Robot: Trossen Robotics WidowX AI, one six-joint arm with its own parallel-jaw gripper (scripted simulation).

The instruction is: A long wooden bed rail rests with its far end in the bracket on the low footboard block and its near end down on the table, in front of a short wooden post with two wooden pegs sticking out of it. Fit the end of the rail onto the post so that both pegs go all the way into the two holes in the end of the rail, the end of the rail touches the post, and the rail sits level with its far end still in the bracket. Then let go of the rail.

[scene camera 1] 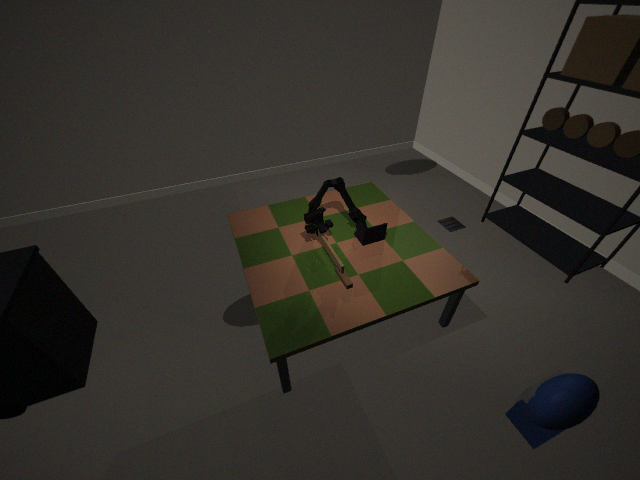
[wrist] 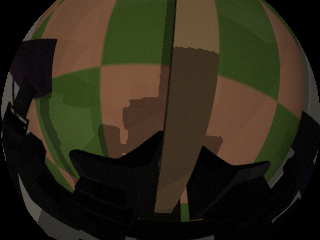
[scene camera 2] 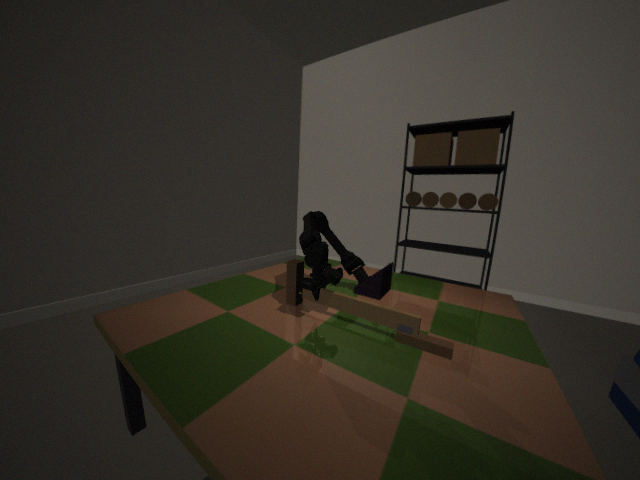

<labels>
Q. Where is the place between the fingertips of my gripper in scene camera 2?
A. At 318, 299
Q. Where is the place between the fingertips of my gripper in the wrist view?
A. At 172, 136
</labels>
